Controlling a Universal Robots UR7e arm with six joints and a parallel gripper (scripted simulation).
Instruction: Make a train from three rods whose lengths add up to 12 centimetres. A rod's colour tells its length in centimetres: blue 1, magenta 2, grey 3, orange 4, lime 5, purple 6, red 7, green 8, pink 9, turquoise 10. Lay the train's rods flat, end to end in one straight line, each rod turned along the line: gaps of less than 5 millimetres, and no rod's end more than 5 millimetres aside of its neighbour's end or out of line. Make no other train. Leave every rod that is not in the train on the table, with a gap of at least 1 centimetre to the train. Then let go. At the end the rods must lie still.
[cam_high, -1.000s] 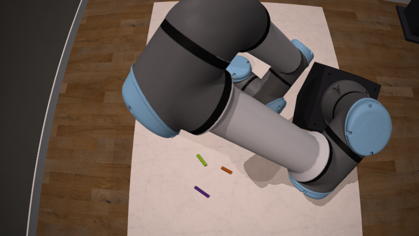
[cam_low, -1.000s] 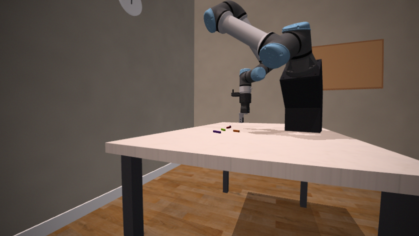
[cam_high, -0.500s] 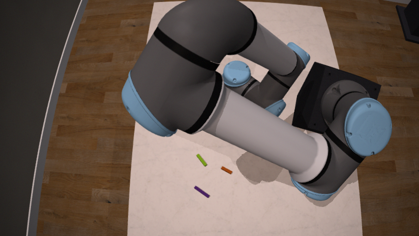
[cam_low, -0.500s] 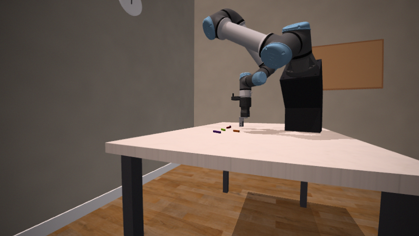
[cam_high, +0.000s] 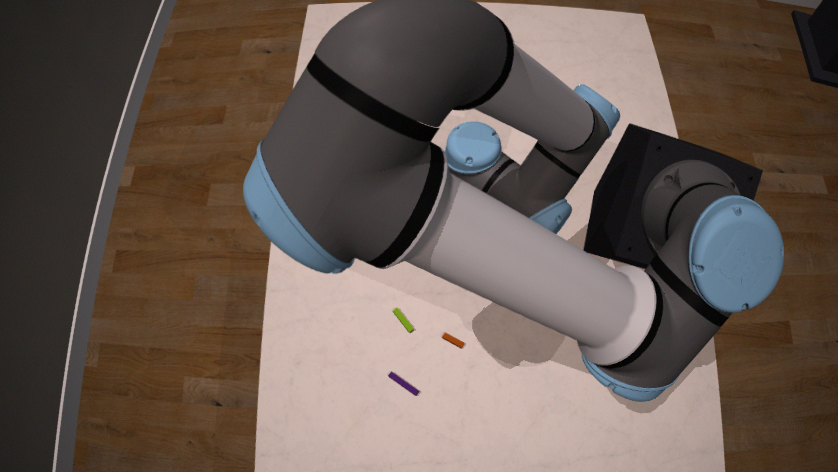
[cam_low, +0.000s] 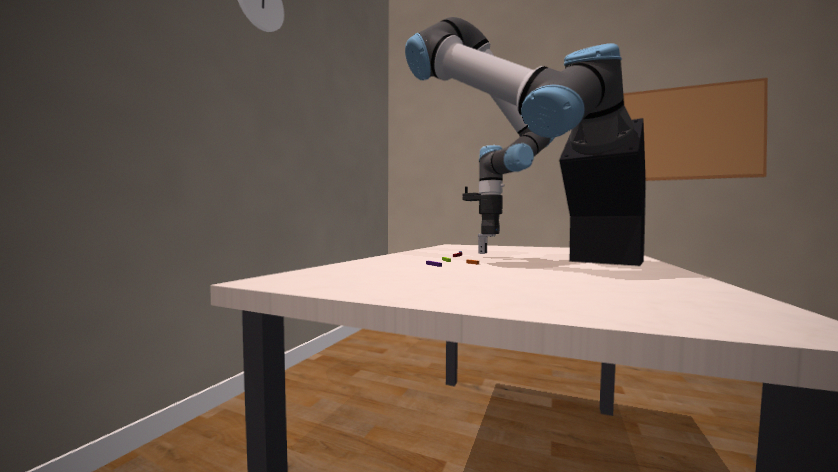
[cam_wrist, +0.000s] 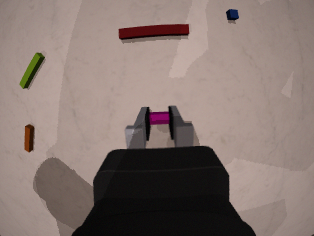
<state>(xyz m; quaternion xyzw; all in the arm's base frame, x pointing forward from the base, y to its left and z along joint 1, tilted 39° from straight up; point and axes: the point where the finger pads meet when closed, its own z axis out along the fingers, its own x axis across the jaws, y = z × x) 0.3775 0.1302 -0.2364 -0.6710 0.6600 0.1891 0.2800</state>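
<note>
Right now the magenta rod is 1 cm below my hand. The rest, counted from my hand: red rod: 9 cm ahead, 3 cm below, 1 cm to the left; then blue rod: 11 cm ahead, 8 cm to the right, 3 cm below; then lime rod: 16 cm to the left, 6 cm ahead, 3 cm below.
</note>
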